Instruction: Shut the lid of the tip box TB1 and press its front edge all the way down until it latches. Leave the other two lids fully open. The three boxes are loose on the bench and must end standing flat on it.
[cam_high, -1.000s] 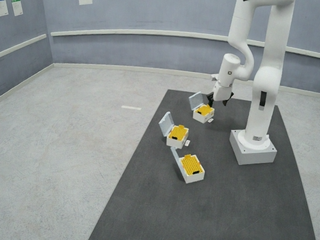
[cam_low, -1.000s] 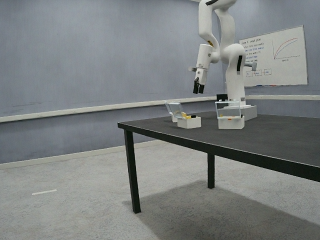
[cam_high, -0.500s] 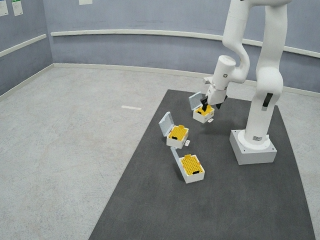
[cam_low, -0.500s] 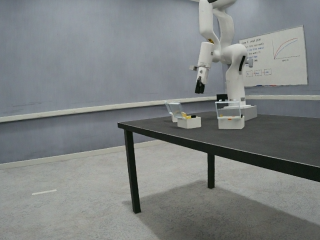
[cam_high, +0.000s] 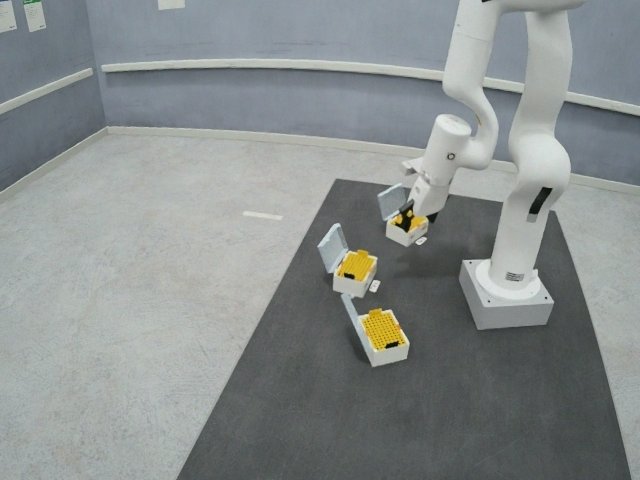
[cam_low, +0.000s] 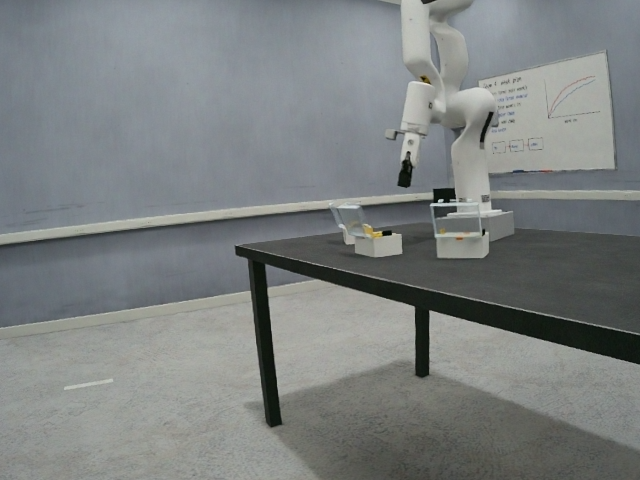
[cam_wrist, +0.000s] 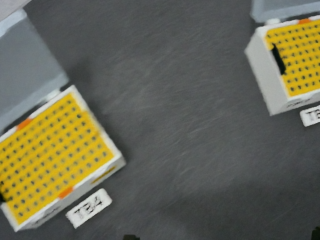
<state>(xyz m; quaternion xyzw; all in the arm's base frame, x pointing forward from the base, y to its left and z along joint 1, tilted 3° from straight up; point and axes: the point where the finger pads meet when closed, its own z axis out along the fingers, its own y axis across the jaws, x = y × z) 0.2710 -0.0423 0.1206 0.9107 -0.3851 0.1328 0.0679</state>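
My gripper is now 10 cm short of the white label, 5 cm to the right of it and 19 cm above it. The rest, counted from my hand: lid: 8 cm ahead, 26 cm to the right, 9 cm below.
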